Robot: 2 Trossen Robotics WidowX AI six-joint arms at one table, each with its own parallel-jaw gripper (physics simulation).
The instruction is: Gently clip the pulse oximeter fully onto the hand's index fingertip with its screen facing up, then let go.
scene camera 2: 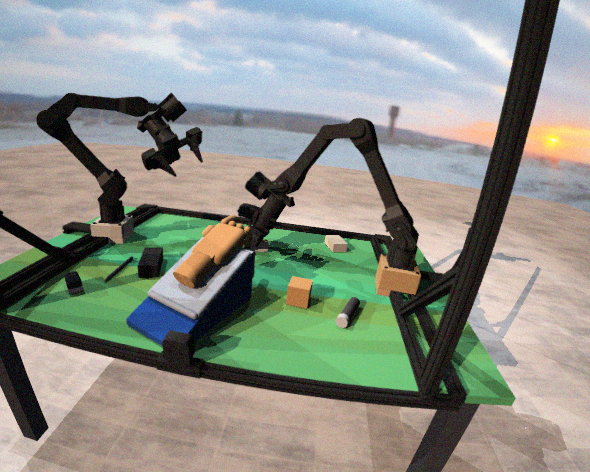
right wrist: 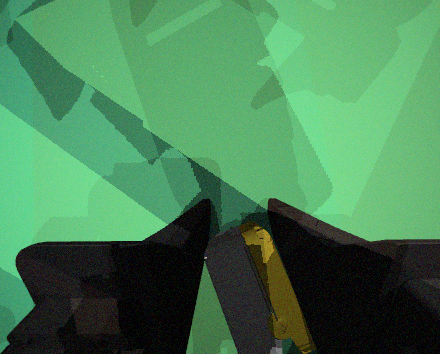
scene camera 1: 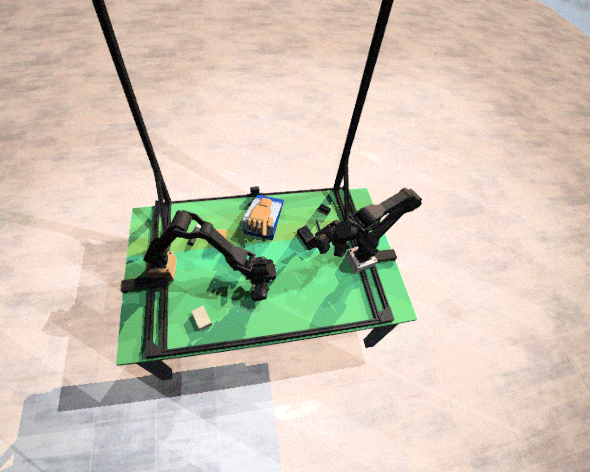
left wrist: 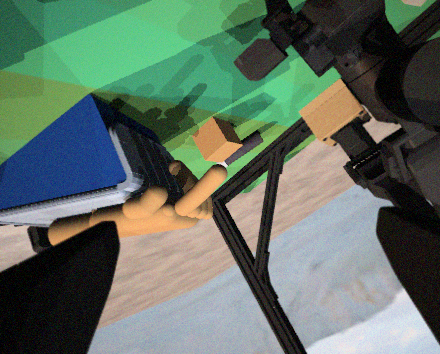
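Seen in the pictures: left gripper, between the fingertips: [scene camera 2: 189, 168] [scene camera 1: 310, 239] [left wrist: 248, 227]; right gripper, between the fingertips: [scene camera 2: 246, 248] [right wrist: 239, 205] [scene camera 1: 268, 285]; left arm's base, origin of its link: [scene camera 2: 112, 219] [scene camera 1: 362, 255]; right arm's base, origin of its link: [scene camera 2: 400, 264] [scene camera 1: 159, 261] [left wrist: 346, 129].
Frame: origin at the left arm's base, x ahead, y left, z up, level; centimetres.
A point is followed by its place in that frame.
The pulse oximeter [right wrist: 232, 295] {x 46.9, y -4.9, z -2.8 cm} [scene camera 2: 261, 246] {x 48.1, y -5.5, z -3.9 cm}, a grey body with a yellow side, is low over the green table. My right gripper [right wrist: 239, 205] {x 43.6, y -3.1, z -5.7 cm} [scene camera 2: 256, 240] is shut on it; in the right wrist view one finger meets the grey edge and the other lies along the yellow side. The screen is not visible. The tan hand [scene camera 1: 261, 212] {x 37.1, y -30.8, z 9.0 cm} [scene camera 2: 220, 242] {x 38.0, y -32.9, z 8.4 cm} [left wrist: 150, 215] {x 34.9, y -25.4, z 9.4 cm} rests on a sloped blue and white stand [scene camera 2: 155, 320] {x 26.8, y -45.7, z -3.1 cm} [left wrist: 65, 155] {x 30.7, y -29.0, z -1.1 cm}. Its index finger [left wrist: 202, 190] reaches out past the stand, with no oximeter on it. My left gripper [scene camera 2: 188, 168] {x 26.0, y -5.4, z 18.6 cm} [left wrist: 248, 227] {x 26.0, y -5.4, z 18.6 cm} is open and empty, high above the table.
An orange block [scene camera 2: 299, 292] {x 55.9, y -34.9, z -2.0 cm} [left wrist: 215, 140] {x 54.3, y -30.8, z -2.3 cm} and a dark cylinder [scene camera 2: 348, 312] {x 66.2, y -40.5, z -3.4 cm} [left wrist: 243, 150] {x 66.7, y -37.2, z -3.7 cm} lie beside the stand. A black box [scene camera 2: 150, 262] {x 19.3, y -22.9, z -2.5 cm}, a pen [scene camera 2: 119, 269] {x 10.6, y -22.4, z -5.3 cm} and a small black object [scene camera 2: 74, 283] {x 4.8, y -34.2, z -3.1 cm} lie on its other side. A cream block [scene camera 1: 201, 318] {x 73.7, y 2.4, z -2.9 cm} [scene camera 2: 336, 243] {x 72.7, y -2.1, z -2.9 cm} lies apart.
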